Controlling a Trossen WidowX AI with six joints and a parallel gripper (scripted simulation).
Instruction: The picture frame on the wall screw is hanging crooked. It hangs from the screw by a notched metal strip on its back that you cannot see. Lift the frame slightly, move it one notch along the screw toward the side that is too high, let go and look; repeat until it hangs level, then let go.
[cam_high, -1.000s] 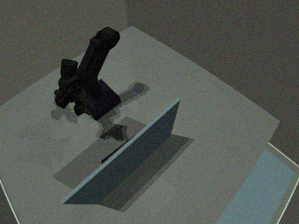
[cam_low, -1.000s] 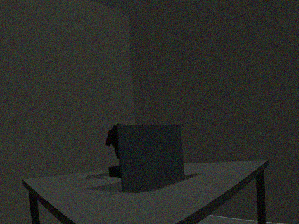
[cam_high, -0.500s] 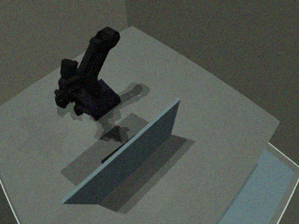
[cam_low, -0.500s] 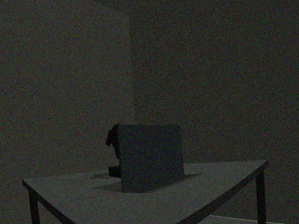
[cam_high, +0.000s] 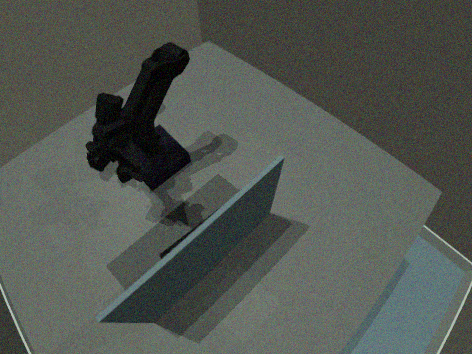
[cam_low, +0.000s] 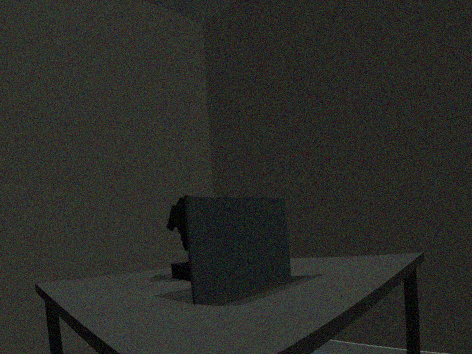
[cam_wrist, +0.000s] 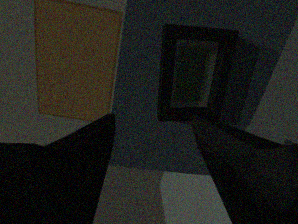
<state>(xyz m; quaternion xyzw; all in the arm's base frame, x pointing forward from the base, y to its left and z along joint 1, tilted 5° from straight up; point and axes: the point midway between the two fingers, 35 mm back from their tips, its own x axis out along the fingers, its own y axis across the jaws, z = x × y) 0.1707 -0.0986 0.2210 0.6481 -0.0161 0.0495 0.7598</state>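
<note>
Right now the picture frame is 200 mm ahead of my gripper tip, 90 mm below it and 10 mm to the left of it. The rest, counted from my gripper tip: blue-grey wall panel (210 mm ahead, 110 mm below, 20 mm to the left).
</note>
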